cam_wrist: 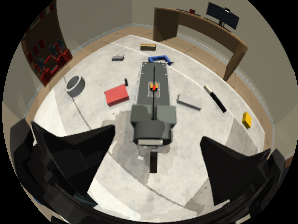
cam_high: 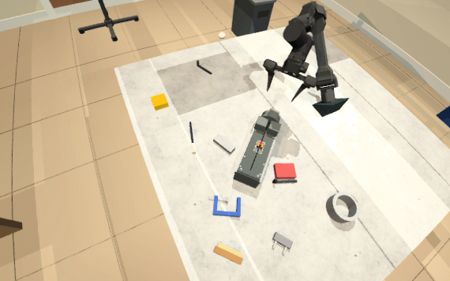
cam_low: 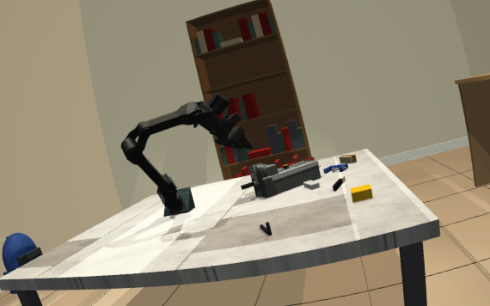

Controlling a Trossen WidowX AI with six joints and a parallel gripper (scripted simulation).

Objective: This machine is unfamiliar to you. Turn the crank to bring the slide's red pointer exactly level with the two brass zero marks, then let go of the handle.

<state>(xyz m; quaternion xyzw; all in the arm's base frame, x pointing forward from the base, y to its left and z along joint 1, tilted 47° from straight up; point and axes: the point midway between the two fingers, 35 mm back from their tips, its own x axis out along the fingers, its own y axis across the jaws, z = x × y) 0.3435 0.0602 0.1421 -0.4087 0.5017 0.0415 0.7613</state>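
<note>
Right now the crank handle is 130 mm below my gripper tip, 30 mm behind it and 20 mm to the right of it. The rest, counted from my gripper tip: grey block (200 mm ahead, 180 mm below, 20 mm to the right); then red pointer (120 mm ahead, 110 mm below, 80 mm to the left); then red block (200 mm to the left, 180 mm below, 70 mm ahead).
</note>
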